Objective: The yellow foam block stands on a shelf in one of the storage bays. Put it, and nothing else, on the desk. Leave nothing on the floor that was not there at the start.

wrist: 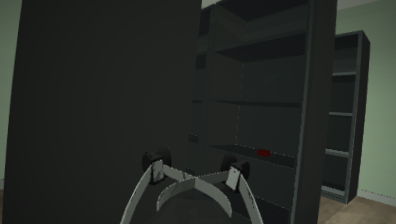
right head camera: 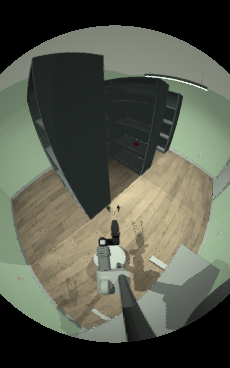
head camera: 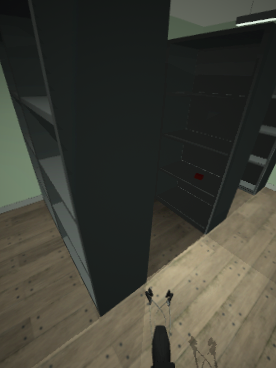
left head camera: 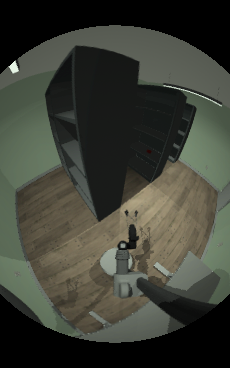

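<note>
The yellow foam block does not show in these views. My gripper is open, its two fingertips apart with no object between them. It hangs in the air near the end of a tall dark shelf unit. That unit's open shelves face left; the parts of them that show in the head views hold no visible object. A pale grey surface, which looks like the desk, is at the lower right of the left and right head views.
A second dark shelf unit stands beyond a gap, with a red block on a lower shelf. A third unit stands behind it at the right. Plank floor lies right of the units.
</note>
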